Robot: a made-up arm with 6 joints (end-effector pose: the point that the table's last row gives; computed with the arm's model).
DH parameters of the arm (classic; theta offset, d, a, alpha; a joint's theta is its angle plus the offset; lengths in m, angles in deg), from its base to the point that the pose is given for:
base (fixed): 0 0 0 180
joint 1: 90 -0.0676 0.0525 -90
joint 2: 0 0.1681 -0.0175 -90
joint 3: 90 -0.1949 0.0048 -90
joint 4: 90 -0.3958 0.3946 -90
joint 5: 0 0.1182 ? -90
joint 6: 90 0.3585 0.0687 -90
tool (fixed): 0 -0.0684 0 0
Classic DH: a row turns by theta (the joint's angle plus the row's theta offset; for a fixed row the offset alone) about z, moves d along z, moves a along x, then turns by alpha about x.
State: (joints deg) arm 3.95 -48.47 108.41 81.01 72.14 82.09
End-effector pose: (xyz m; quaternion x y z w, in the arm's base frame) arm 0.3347 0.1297 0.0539 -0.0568 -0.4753 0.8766 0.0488
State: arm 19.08 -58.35 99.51 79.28 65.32 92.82
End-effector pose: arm 0.3778 -0.0251 0.0211 0.0136 -0.5715 0.7900 0.2216
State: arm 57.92 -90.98 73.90 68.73 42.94 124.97
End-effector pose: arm 0.2930 -0.2856 -0.2259 0.0754 -0.9404 0.2330 0.2361
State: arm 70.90 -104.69 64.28 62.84 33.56 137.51
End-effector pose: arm 0.3190 -0.2622 -0.3265 0.0324 -0.9989 0.0085 0.0339
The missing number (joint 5, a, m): 0.0547
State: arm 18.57 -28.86 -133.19 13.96 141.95 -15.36
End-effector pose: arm -0.1667 0.3181 -0.0410 -0.1058 0.9750 -0.0896 0.1736
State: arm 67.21 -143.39 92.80 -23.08 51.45 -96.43
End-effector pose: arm 0.4417 -0.4060 0.3937 0.3653 -0.4642 -0.1803 0.7865
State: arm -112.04 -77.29 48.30 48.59 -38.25 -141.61
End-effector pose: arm -0.1545 -0.1689 -0.8949 0.6603 -0.1453 -0.3918 0.6240
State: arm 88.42 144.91 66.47 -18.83 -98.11 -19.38
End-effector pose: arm -0.6466 -0.1045 0.7604 0.3057 0.6211 -0.6294 0.3531
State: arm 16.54 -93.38 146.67 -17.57 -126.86 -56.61
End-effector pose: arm 0.0400 0.7609 0.2118 0.2301 -0.1262 -0.9477 0.1818
